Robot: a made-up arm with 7 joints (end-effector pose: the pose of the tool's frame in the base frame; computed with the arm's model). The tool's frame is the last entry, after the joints. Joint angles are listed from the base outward.
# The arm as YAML. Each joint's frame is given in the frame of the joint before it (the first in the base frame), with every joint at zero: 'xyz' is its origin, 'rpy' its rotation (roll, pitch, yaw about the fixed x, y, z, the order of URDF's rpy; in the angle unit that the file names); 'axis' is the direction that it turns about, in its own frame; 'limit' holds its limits. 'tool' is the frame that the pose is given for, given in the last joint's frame.
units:
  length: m
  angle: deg
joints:
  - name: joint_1
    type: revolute
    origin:
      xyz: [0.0, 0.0, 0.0]
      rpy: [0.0, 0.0, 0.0]
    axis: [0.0, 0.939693, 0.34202]
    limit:
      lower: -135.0
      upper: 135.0
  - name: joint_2
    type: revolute
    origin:
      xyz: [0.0, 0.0, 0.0]
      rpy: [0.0, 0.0, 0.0]
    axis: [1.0, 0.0, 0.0]
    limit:
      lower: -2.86
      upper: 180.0
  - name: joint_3
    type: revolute
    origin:
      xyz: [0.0, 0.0, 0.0]
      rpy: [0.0, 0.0, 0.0]
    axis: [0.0, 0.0, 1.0]
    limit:
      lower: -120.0
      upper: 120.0
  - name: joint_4
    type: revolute
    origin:
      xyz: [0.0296, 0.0, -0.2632]
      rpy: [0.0, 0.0, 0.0]
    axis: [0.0, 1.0, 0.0]
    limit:
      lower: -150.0
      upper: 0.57
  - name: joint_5
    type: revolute
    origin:
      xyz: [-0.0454, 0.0, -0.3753]
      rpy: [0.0, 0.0, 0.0]
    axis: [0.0, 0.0, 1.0]
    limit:
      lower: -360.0
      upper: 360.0
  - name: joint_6
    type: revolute
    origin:
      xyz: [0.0, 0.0, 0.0]
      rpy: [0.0, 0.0, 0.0]
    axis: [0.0, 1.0, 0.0]
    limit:
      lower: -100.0
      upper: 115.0
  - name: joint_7
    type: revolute
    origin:
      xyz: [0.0, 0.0, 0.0]
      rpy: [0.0, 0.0, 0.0]
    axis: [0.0, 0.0, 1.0]
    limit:
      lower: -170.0
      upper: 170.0
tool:
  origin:
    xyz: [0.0, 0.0, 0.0]
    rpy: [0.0, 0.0, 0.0]
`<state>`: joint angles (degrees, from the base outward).
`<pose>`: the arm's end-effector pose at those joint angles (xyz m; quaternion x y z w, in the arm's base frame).
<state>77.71 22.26 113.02 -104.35 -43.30 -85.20 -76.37</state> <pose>-0.2284 0.3191 0.2354 -0.4653 -0.2744 0.8270 0.1559</pose>
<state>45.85 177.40 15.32 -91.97 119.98 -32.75 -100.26</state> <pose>0.4984 0.0350 -0.0535 0.4680 -0.3367 -0.8098 0.1083</pose>
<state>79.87 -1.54 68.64 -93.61 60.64 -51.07 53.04</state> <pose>-0.3718 0.3073 -0.1191 0.4154 -0.8250 0.3372 0.1819</pose>
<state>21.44 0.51 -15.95 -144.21 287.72 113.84 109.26</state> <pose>0.2705 -0.0434 -0.0830 0.1993 -0.4511 0.8177 0.2968</pose>
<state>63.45 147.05 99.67 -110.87 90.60 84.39 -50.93</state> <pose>0.3419 -0.1762 0.1969 0.2910 -0.1177 -0.8148 0.4875</pose>
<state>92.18 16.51 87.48 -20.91 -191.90 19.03 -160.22</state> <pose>-0.6359 0.0710 0.0459 0.7231 0.2160 0.4055 0.5157</pose>
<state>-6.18 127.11 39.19 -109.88 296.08 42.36 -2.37</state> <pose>0.2751 -0.0203 0.3377 -0.9278 0.2100 0.1340 0.2776</pose>
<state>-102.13 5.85 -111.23 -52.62 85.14 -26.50 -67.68</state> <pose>0.4557 -0.3716 -0.1494 0.1540 -0.6416 -0.7512 0.0171</pose>
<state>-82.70 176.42 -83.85 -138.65 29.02 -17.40 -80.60</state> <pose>0.1168 0.2647 0.1163 0.7277 -0.0721 -0.6787 0.0687</pose>
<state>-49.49 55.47 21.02 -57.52 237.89 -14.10 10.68</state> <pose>0.4557 0.3607 0.1374 0.8273 -0.1471 -0.4713 0.2681</pose>
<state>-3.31 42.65 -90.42 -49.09 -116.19 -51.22 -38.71</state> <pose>0.0332 0.1593 -0.5908 0.3842 0.0721 0.7604 0.5187</pose>
